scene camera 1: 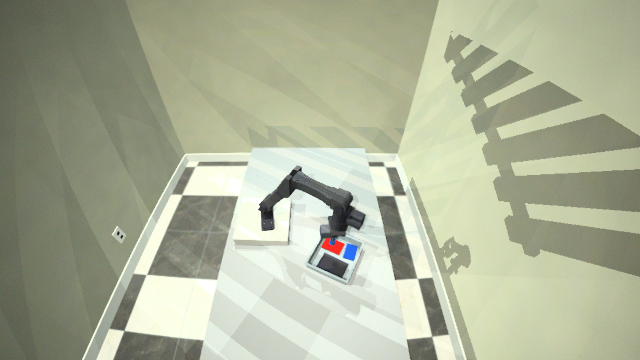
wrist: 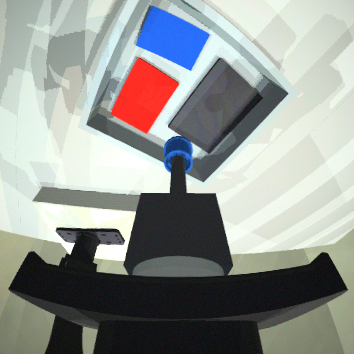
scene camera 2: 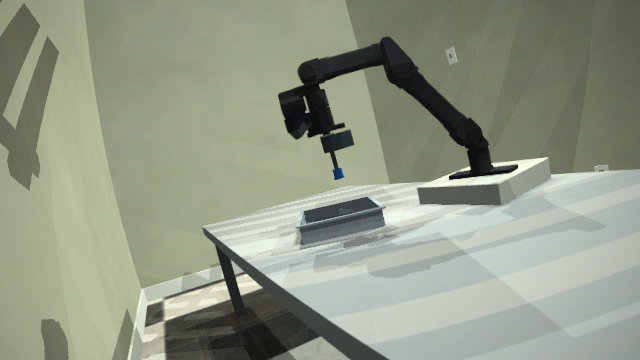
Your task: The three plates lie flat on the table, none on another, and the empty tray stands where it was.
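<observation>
The tray is grey with raised walls and stands on the table. Three plates lie flat inside it, side by side: a red plate, a smaller blue plate and a larger black plate. In scene camera 2 the tray's wall hides the plates. My gripper, a blue suction cup on a thin black rod, hangs above the tray, apart from the plates. It is open and holds nothing.
The arm's base stands on a pale block beside the tray on the long pale table. Striped shadows cross the table top. Walls rise around the table.
</observation>
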